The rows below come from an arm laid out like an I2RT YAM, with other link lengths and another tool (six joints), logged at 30 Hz.
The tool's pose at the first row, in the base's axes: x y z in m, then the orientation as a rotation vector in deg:
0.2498, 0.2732, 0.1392, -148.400, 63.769, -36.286
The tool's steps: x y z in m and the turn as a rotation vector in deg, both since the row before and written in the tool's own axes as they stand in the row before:
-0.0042, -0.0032, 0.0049, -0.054, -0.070, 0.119
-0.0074, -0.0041, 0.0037, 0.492, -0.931, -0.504
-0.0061, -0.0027, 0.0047, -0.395, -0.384, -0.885
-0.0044, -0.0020, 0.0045, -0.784, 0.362, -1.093
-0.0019, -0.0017, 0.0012, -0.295, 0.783, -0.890
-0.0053, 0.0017, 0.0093, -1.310, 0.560, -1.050
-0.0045, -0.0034, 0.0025, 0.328, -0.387, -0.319
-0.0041, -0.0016, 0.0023, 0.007, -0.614, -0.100
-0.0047, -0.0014, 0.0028, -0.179, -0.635, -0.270
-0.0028, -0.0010, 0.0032, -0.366, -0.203, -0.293
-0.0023, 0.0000, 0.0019, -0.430, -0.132, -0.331
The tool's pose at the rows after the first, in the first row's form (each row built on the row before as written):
0.2516, 0.2787, 0.1349, -148.362, 63.926, -36.143
0.2514, 0.2871, 0.1311, -148.335, 62.731, -35.183
0.2515, 0.2937, 0.1264, -149.299, 61.752, -34.705
0.2520, 0.2986, 0.1220, -150.711, 60.951, -35.142
0.2524, 0.3012, 0.1210, -151.547, 60.226, -36.302
0.2523, 0.3041, 0.1106, -153.363, 59.823, -36.822
0.2525, 0.3097, 0.1081, -153.320, 59.124, -36.454
0.2518, 0.3137, 0.1053, -153.409, 58.835, -35.615
0.2508, 0.3180, 0.1018, -153.768, 58.431, -34.713
0.2509, 0.3208, 0.0984, -154.286, 58.212, -34.355
0.2502, 0.3224, 0.0960, -154.882, 57.997, -34.079

